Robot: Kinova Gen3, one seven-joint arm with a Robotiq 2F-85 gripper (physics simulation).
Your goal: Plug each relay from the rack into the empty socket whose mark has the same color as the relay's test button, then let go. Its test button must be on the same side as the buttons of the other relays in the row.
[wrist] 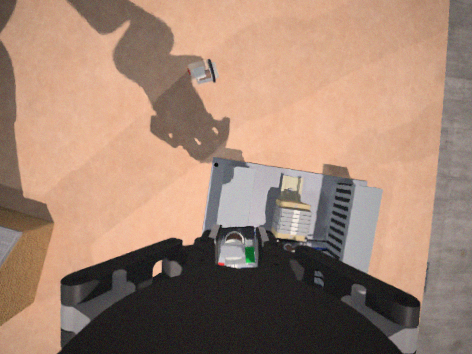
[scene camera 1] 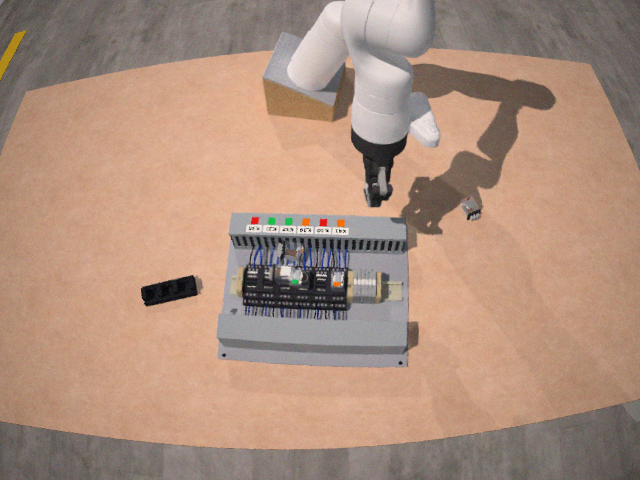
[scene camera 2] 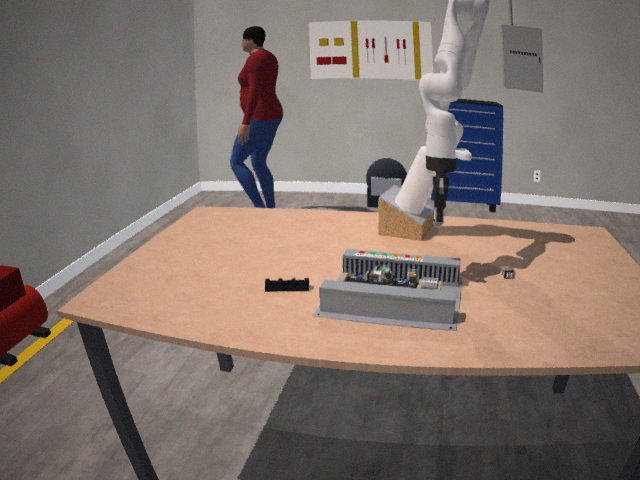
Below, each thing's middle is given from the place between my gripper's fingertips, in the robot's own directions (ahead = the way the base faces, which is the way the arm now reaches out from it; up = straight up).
Now: hand 70 mm short of the grey panel (scene camera 1: 394, 267), 100 mm to the left of it and 160 mm above it. From my hand the other things lie so: black rack (scene camera 1: 185, 287) 40 mm ahead, 370 mm to the right, 150 mm below.
